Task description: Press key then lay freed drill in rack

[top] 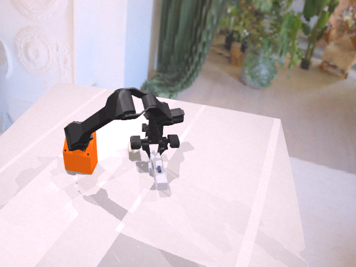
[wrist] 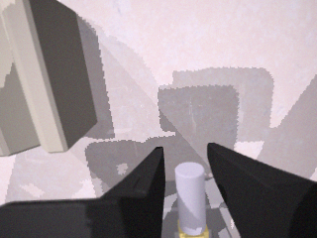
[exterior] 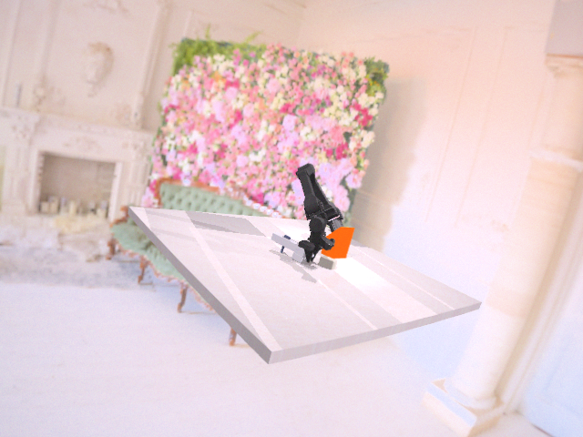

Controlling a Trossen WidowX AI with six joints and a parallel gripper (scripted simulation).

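The drill lies 5 cm to the right of my gripper tip, 4 cm above it and 2 cm ahead of it. Also, from my gripper tip: blue key 13 cm to the right, 6 cm ahead, 4 cm above; housing block 10 cm to the right, 5 cm ahead, 3 cm above.
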